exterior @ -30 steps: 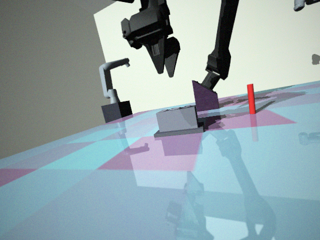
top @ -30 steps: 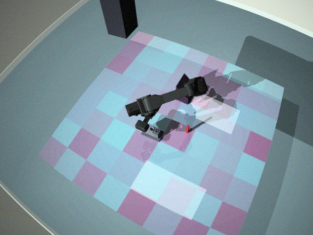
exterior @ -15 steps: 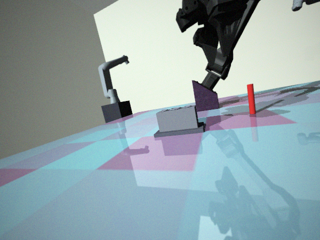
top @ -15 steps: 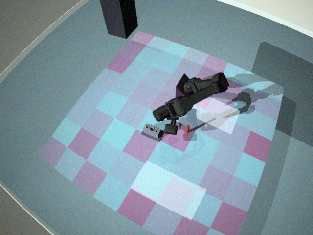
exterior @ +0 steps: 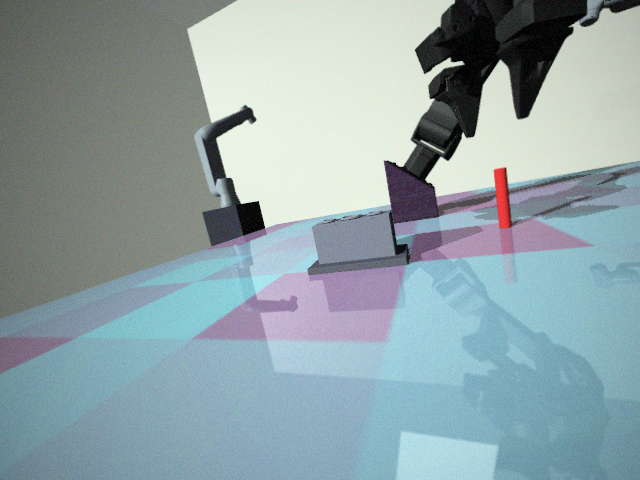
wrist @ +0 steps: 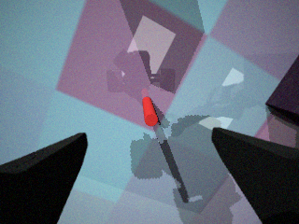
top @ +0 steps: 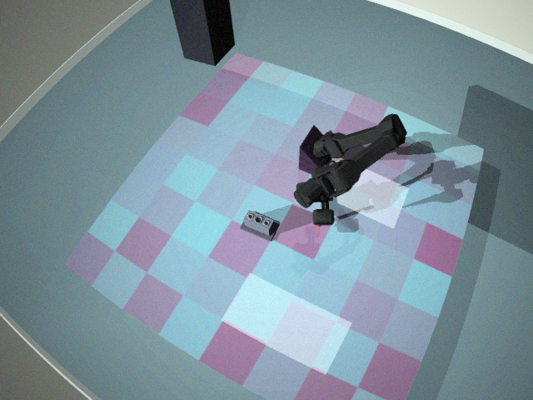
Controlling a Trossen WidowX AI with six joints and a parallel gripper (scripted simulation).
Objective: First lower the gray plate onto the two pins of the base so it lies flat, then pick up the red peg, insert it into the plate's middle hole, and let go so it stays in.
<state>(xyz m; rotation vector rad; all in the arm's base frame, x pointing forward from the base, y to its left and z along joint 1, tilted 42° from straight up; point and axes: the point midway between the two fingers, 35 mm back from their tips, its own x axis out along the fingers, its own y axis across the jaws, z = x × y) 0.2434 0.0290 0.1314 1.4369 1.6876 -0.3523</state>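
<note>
Right now the red peg is 1 cm behind my gripper tip and 9 cm below it. The rest, counted from my gripper tip: dark base 9 cm ahead, 18 cm to the right, 12 cm below; gray plate 9 cm ahead, 18 cm to the right, 8 cm below.
</note>
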